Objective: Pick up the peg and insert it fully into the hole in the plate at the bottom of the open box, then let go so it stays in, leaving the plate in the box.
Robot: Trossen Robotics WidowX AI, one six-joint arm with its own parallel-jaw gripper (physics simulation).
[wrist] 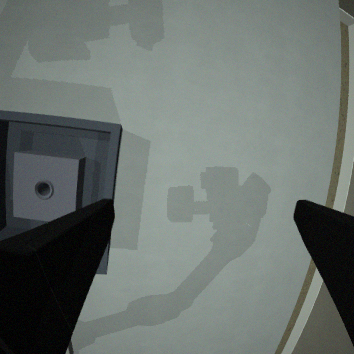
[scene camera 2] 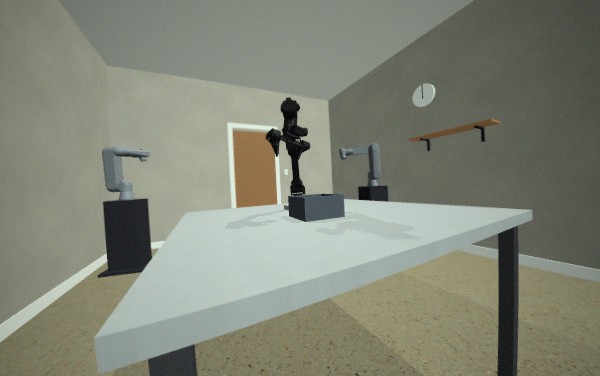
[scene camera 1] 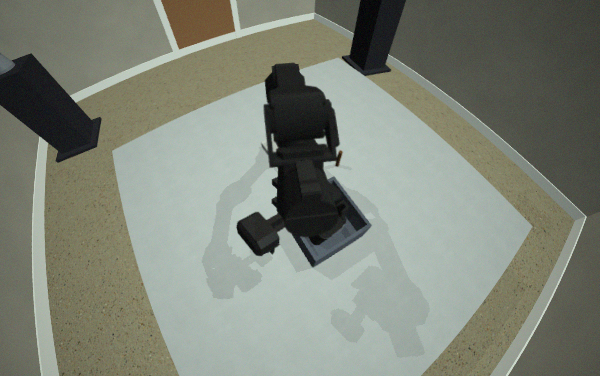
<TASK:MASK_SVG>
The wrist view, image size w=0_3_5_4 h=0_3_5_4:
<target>my gripper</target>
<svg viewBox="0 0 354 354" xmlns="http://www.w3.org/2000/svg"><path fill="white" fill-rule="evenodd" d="M299 199L296 201L293 212L294 222L306 249L328 289L354 347L354 216L306 199ZM111 198L100 199L47 223L0 240L0 354L65 354L82 305L109 239L114 221L114 208Z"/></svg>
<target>pale square plate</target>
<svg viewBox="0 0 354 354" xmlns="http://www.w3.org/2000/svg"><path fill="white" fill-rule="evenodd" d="M14 152L13 216L51 221L82 207L86 156L36 150Z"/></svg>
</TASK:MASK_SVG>
